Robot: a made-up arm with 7 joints. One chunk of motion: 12 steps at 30 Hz.
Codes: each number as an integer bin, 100 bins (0 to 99) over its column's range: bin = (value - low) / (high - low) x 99, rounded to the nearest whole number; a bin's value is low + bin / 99 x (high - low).
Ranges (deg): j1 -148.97..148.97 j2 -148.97..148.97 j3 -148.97..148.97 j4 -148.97..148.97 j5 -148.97..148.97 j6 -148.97..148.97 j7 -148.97..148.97
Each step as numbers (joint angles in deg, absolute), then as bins.
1 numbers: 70.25 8.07 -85.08 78.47 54.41 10.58 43.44
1 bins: 73 52 21 76 68 53 64
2 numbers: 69.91 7.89 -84.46 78.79 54.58 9.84 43.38
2 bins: 73 52 21 76 68 53 64
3 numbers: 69.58 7.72 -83.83 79.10 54.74 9.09 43.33
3 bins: 73 52 22 76 68 53 64
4 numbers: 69.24 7.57 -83.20 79.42 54.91 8.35 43.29
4 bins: 73 52 22 76 68 52 64
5 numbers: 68.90 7.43 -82.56 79.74 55.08 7.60 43.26
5 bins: 72 52 22 76 68 52 64
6 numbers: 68.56 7.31 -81.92 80.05 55.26 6.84 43.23
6 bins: 72 52 22 76 68 52 64
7 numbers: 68.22 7.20 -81.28 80.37 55.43 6.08 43.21
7 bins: 72 52 22 76 68 52 64
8 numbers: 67.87 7.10 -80.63 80.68 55.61 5.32 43.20
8 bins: 72 52 23 76 68 51 64
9 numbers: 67.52 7.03 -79.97 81.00 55.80 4.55 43.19
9 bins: 72 52 23 76 68 51 64
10 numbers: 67.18 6.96 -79.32 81.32 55.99 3.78 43.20
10 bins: 72 52 23 77 68 51 64
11 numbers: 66.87 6.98 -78.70 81.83 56.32 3.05 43.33
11 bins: 72 52 23 77 68 51 64
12 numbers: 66.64 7.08 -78.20 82.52 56.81 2.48 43.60
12 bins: 72 52 24 77 68 50 64
